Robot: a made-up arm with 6 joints.
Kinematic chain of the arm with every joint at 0, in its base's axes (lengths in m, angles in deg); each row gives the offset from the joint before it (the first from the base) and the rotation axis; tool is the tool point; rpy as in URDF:
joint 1: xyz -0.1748 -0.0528 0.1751 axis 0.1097 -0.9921 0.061
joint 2: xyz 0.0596 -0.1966 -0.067 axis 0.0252 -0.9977 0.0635
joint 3: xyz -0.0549 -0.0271 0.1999 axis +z
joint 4: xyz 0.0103 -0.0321 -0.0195 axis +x
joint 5: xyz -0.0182 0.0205 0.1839 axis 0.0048 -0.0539 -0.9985
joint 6: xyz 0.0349 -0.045 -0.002 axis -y
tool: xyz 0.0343 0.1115 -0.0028 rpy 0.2 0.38 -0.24
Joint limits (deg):
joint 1: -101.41..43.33
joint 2: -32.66..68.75
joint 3: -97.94..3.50
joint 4: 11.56..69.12
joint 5: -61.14..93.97
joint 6: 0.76..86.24
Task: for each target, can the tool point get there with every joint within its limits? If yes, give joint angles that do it. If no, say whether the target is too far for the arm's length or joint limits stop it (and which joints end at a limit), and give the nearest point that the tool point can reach.
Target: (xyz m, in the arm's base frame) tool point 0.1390 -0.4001 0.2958
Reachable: yes | joints -42.64 -16.77 -5.27 26.37 59.70 38.84
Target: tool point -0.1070 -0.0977 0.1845
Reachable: no: joint limits stop it (at a limit: joint 1, joint 4, joint 5, joint 6) | nearest point 0.1258 -0.1950 0.2598 | short by 0.263 m
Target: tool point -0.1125 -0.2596 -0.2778
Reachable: no: joint limits stop it (at a limit: joint 1, joint 2, joint 3, joint 4, joint 5) | nearest point -0.1569 -0.2991 -0.2119 | short by 0.089 m
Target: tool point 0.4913 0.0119 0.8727
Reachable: no: too far | nearest point 0.0981 -0.2055 0.4513 | short by 0.616 m
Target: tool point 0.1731 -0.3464 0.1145
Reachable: yes | joints -76.86 -19.51 -15.21 27.30 6.51 31.60
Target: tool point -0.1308 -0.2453 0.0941
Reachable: no: joint limits stop it (at a limit: joint 1, joint 3, joint 4, joint 6) | nearest point 0.0782 -0.2832 -0.0316 | short by 0.247 m
